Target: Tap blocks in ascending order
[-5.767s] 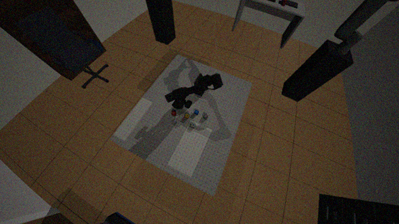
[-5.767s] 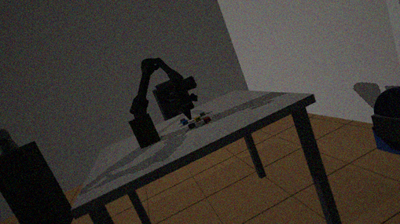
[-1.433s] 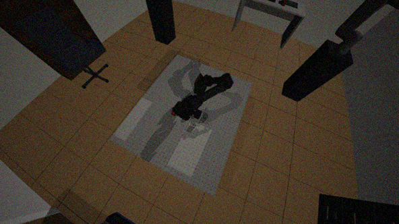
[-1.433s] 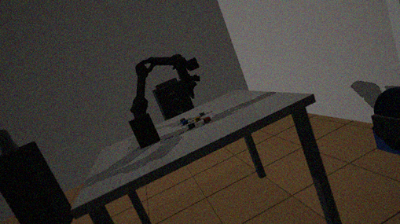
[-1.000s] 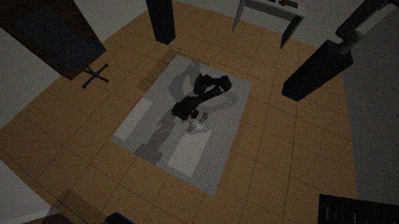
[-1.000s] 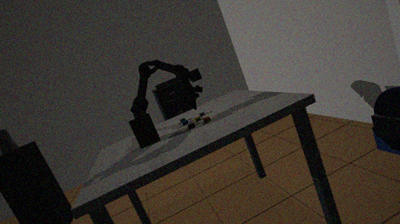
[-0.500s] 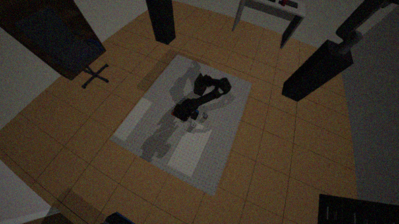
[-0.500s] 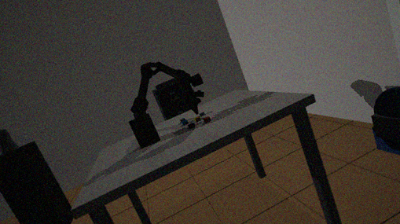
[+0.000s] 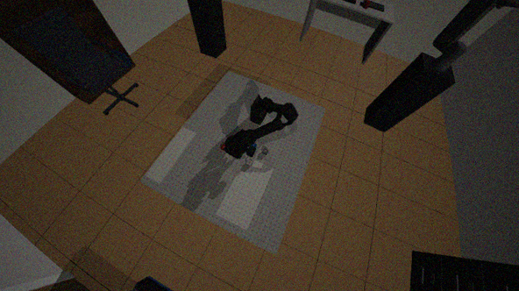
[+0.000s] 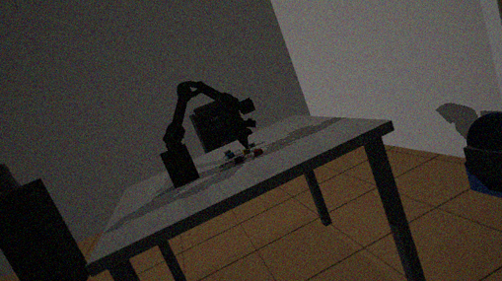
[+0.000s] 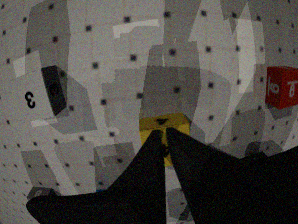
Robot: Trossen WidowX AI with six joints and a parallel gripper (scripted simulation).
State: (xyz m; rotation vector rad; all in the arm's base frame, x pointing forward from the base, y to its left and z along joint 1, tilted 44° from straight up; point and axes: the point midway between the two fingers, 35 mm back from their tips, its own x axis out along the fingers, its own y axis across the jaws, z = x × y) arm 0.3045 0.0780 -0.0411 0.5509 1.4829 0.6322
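Now: the yellow block 1 cm below my gripper tip and 1 cm behind it. Round my gripper tip: blue block (8 cm behind, 5 cm to the left, 1 cm below); pale block (8 cm to the left, 4 cm ahead, 1 cm below); red block (12 cm to the right, 2 cm ahead, 1 cm below).
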